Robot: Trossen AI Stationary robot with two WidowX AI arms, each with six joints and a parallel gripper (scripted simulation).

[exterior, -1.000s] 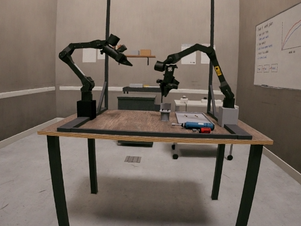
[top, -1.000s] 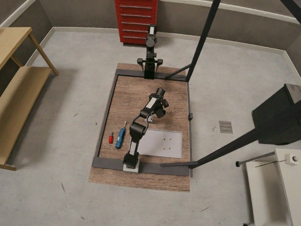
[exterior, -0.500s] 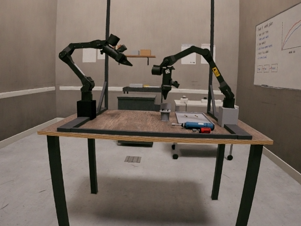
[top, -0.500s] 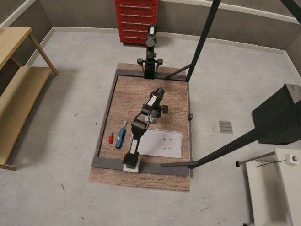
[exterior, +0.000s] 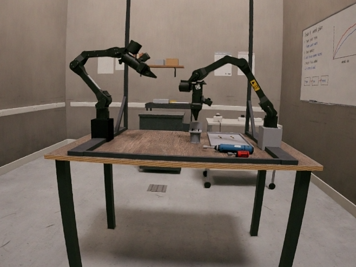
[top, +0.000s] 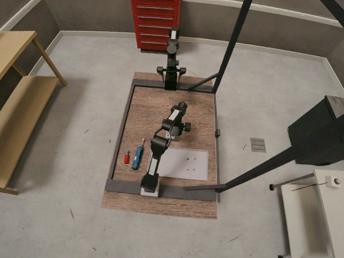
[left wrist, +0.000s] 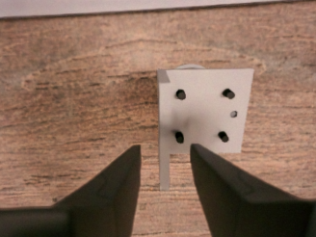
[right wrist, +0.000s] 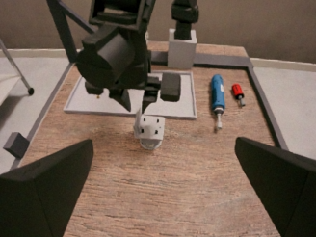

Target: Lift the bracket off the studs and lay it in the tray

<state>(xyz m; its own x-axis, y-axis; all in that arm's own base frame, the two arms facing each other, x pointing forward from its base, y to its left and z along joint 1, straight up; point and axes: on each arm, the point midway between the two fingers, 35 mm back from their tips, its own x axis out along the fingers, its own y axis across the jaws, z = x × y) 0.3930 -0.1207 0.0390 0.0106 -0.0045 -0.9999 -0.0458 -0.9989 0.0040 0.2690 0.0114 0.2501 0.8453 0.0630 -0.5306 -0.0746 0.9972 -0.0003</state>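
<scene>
My left hand is 8 cm above the light grey L-shaped bracket and 3 cm short of it. The rest, counted from my left hand: grey joint module (12 cm below, 3 cm ahead); then tray (19 cm to the left, 15 cm below, 5 cm behind); then yellow nut (23 cm to the left, 15 cm below, 12 cm behind).
</scene>
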